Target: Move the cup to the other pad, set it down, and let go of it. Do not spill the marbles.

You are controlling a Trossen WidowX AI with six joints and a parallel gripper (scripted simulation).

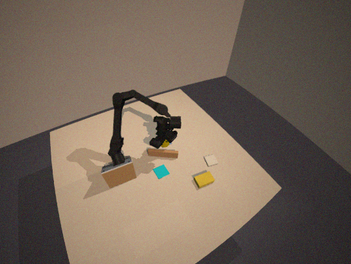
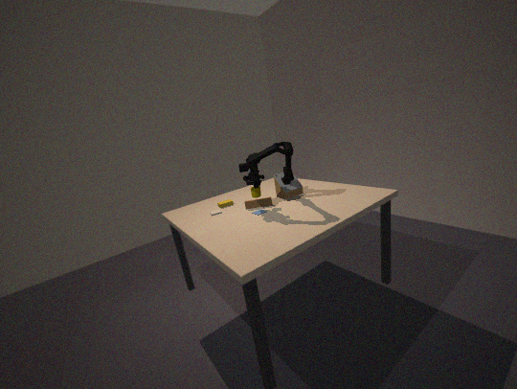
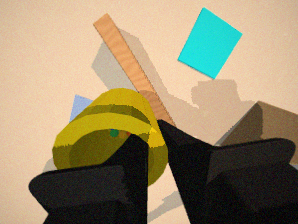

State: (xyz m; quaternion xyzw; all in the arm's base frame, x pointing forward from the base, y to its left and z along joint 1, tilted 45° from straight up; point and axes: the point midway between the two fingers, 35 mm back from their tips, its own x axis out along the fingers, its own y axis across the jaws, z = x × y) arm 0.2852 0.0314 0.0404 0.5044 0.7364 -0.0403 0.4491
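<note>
My gripper tip is 50 mm past the cyan pad, 120 mm to the left of it and 130 mm above it. From my gripper tip the other things lie so: yellow cup 20 mm ahead, 20 mm to the left; wooden bar 10 mm to the right, 100 mm below; light blue pad 60 mm ahead, 100 mm to the left, 130 mm below.
</note>
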